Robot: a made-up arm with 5 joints. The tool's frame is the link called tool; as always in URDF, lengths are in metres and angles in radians. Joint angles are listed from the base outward. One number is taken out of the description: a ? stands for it. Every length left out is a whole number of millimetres.
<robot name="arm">
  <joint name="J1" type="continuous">
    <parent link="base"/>
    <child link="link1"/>
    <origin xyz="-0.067 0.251 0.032" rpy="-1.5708 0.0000 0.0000"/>
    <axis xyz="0 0 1"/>
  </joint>
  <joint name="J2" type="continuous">
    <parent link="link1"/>
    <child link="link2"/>
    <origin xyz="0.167 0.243 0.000" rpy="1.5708 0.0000 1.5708"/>
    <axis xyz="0 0 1"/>
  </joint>
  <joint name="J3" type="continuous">
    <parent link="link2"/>
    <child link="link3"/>
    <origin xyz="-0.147 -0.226 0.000" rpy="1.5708 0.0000 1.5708"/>
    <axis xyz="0 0 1"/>
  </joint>
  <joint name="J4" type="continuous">
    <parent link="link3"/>
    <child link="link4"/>
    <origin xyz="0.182 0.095 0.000" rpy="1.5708 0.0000 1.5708"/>
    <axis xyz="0 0 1"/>
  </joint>
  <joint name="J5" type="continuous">
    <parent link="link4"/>
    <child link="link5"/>
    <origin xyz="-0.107 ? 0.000" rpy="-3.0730 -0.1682 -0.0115"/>
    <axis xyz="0 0 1"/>
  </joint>
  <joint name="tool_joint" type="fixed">
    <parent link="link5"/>
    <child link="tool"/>
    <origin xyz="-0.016 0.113 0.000" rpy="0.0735 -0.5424 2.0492"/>
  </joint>
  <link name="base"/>
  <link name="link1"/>
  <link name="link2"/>
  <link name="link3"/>
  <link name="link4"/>
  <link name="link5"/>
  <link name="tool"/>
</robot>
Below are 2 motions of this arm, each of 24 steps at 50 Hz.
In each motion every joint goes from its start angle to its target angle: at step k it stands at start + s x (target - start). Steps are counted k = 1, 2, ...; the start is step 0. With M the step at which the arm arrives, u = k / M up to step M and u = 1 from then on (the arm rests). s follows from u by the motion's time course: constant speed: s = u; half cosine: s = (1 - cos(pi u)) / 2; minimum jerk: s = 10 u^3 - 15 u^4 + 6 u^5.
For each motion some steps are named. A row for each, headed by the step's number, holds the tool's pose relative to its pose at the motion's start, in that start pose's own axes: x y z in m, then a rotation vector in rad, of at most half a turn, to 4 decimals.
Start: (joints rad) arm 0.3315 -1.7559 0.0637 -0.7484 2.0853
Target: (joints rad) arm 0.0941 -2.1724 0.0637 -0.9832 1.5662
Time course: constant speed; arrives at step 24
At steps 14, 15, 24:
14: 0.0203 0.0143 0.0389 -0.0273 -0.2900 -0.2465
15: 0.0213 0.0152 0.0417 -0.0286 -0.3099 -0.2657
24: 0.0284 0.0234 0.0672 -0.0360 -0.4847 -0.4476

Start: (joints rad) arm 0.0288 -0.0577 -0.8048 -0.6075 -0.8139
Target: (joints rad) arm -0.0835 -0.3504 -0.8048 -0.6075 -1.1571
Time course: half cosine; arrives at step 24
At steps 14, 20, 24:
14: -0.0133 -0.0550 -0.0055 -0.1526 0.1379 -0.3044
20: -0.0237 -0.0788 -0.0049 -0.2405 0.2075 -0.4424
24: -0.0263 -0.0837 -0.0045 -0.2611 0.2230 -0.4719

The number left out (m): 0.020
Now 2 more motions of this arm.
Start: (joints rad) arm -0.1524 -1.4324 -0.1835 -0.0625 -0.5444
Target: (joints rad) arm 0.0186 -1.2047 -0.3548 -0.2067 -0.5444
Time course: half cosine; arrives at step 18
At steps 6, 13, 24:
6: -0.0044 0.0194 0.0029 0.0973 -0.0517 -0.0019
13: -0.0140 0.0620 0.0159 0.3121 -0.1819 0.0018
24: -0.0171 0.0745 0.0217 0.3767 -0.2261 0.0052

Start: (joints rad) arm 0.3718 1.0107 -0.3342 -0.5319 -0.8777
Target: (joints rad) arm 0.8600 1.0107 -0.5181 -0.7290 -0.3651
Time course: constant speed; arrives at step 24
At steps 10, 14, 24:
10: -0.0074 0.0837 -0.0152 0.0141 0.0028 0.2240
14: -0.0119 0.1161 -0.0258 0.0184 0.0107 0.3145
24: -0.0274 0.1920 -0.0632 0.0274 0.0491 0.5414

